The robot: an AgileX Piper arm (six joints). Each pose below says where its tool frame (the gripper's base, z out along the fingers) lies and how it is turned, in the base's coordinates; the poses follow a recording.
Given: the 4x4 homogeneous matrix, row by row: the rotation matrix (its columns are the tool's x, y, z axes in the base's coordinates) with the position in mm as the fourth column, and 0 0 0 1 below. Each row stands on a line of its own.
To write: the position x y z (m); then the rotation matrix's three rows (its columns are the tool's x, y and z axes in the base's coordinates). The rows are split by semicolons. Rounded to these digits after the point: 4 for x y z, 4 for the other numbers.
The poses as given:
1:
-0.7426 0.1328 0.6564 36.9
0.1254 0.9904 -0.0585 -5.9
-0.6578 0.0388 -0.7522 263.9
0 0 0 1
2:
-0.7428 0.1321 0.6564 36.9
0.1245 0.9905 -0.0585 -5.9
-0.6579 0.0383 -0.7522 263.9
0 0 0 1
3:
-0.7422 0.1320 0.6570 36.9
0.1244 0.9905 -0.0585 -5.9
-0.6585 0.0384 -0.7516 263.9
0 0 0 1
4:
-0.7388 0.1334 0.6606 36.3
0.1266 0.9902 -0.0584 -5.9
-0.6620 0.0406 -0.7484 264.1
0 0 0 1
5:
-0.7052 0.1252 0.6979 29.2
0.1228 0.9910 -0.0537 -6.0
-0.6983 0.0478 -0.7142 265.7
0 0 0 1
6:
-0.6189 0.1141 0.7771 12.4
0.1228 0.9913 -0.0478 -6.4
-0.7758 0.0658 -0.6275 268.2
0 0 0 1
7:
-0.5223 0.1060 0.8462 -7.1
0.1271 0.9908 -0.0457 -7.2
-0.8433 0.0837 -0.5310 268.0
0 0 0 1
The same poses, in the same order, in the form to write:
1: 0.0369 -0.0059 0.2639; -0.7426 0.1328 0.6564; 0.1254 0.9904 -0.0585; -0.6578 0.0388 -0.7522
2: 0.0369 -0.0059 0.2639; -0.7428 0.1321 0.6564; 0.1245 0.9905 -0.0585; -0.6579 0.0383 -0.7522
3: 0.0369 -0.0059 0.2639; -0.7422 0.1320 0.6570; 0.1244 0.9905 -0.0585; -0.6585 0.0384 -0.7516
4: 0.0363 -0.0059 0.2641; -0.7388 0.1334 0.6606; 0.1266 0.9902 -0.0584; -0.6620 0.0406 -0.7484
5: 0.0292 -0.0060 0.2657; -0.7052 0.1252 0.6979; 0.1228 0.9910 -0.0537; -0.6983 0.0478 -0.7142
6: 0.0124 -0.0064 0.2682; -0.6189 0.1141 0.7771; 0.1228 0.9913 -0.0478; -0.7758 0.0658 -0.6275
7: -0.0071 -0.0072 0.2680; -0.5223 0.1060 0.8462; 0.1271 0.9908 -0.0457; -0.8433 0.0837 -0.5310
